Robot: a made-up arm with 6 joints.
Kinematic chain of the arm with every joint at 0, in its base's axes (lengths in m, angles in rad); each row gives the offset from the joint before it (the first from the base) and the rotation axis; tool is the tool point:
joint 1: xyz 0 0 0.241 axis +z
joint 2: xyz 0 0 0 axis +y
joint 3: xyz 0 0 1.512 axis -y
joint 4: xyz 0 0 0 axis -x
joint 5: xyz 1.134 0 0 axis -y
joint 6: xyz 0 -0.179 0 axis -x
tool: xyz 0 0 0
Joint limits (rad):
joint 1: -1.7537..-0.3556
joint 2: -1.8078..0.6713
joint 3: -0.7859..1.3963
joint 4: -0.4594..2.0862
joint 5: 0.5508..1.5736
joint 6: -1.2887..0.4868
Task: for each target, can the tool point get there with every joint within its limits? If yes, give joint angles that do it. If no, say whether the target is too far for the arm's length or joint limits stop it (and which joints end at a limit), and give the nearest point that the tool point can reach.
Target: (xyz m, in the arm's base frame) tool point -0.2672 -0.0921 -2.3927
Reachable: no: joint limits stop it (at a limit: joint 1, joint 2, joint 3, joint 4) | nearest point -0.3379 -0.9445 0.2892 | short by 2.815 m
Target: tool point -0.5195 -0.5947 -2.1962
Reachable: no: joint limits stop it (at a limit: joint 1, joint 2, joint 3, joint 4) | nearest point -0.3379 -0.9445 0.2892 | short by 2.516 m
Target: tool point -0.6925 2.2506 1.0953
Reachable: yes | joints -1.3484 -1.5106 0.8929 -0.0020 1.0955 -1.0386
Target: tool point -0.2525 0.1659 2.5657
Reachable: yes | joints -1.1957 -0.5228 0.5473 0.2334 0.9422 -0.6790
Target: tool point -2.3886 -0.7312 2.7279
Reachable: no: too far | nearest point -1.6041 0.4050 2.3021 | short by 1.445 m
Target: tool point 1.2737 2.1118 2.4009
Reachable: no: too far | nearest point 0.4395 1.8911 2.0558 | short by 0.929 m
